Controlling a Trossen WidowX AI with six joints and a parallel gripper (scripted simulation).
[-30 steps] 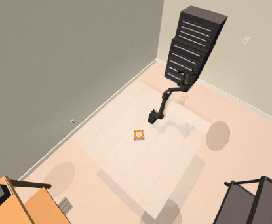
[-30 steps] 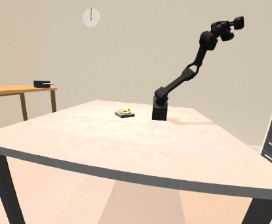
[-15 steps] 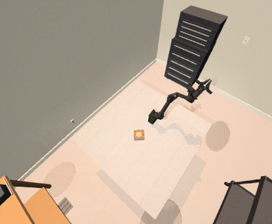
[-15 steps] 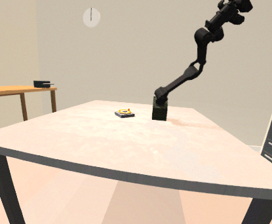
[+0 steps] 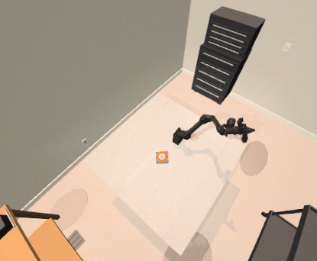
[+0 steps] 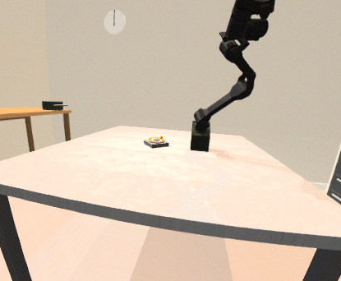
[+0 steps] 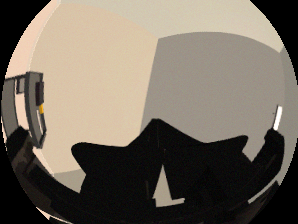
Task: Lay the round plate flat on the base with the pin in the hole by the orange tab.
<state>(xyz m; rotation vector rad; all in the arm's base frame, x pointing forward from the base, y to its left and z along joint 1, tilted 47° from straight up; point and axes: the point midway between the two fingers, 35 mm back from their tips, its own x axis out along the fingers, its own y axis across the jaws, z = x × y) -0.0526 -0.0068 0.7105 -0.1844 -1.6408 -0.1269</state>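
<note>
The base lies 630 mm below my gripper tip, 560 mm to the right of it and 330 mm ahead of it.
</note>
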